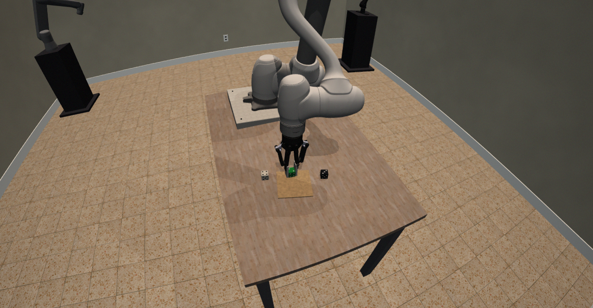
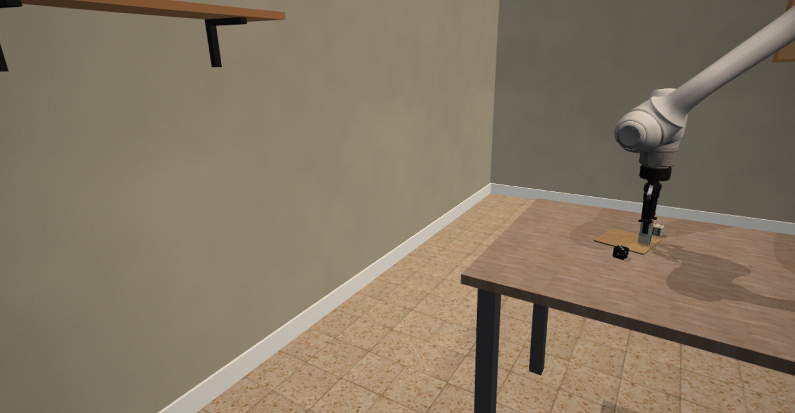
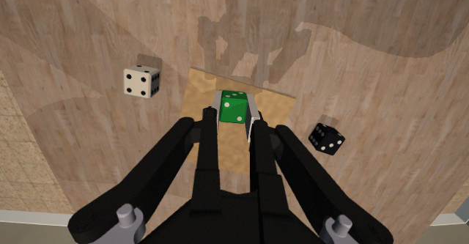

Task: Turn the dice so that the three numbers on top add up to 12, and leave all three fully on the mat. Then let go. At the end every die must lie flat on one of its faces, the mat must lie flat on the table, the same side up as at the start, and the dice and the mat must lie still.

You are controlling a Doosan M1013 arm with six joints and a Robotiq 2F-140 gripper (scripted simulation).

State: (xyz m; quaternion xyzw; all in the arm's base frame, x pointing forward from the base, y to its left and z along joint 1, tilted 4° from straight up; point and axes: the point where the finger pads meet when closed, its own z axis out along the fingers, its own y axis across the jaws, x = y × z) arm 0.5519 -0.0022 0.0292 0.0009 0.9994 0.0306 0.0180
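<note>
Now: hand 2 cm above the green die. Round my hand: white die: 2 cm behind, 11 cm to the right, 3 cm below; then black die: 4 cm ahead, 13 cm to the left, 3 cm below; then tan mat: 5 cm ahead, 4 cm below.
</note>
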